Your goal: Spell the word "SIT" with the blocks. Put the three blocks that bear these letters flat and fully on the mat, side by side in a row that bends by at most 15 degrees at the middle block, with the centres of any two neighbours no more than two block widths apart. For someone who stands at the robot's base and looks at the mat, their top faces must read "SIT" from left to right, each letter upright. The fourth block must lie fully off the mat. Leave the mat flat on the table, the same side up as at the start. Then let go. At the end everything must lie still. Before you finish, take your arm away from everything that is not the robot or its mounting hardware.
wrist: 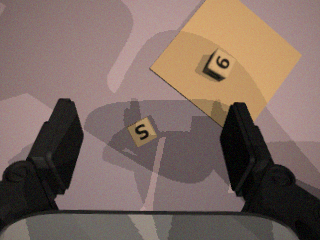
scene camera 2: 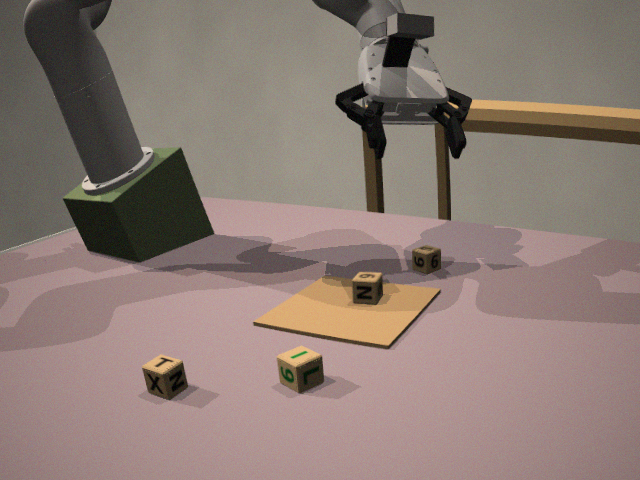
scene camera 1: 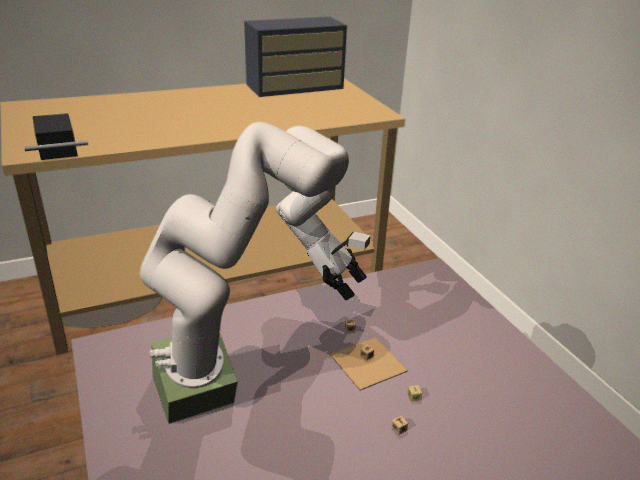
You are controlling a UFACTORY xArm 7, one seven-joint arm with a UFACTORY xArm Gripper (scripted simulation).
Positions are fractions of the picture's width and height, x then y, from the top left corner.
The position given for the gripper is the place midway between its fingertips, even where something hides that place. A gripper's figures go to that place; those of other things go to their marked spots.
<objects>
The gripper (wrist: 0.48, 0.49): 0.13 m from the lens. A mat (wrist: 0.83, 0.25) is 0.32 m from the lens.
</objects>
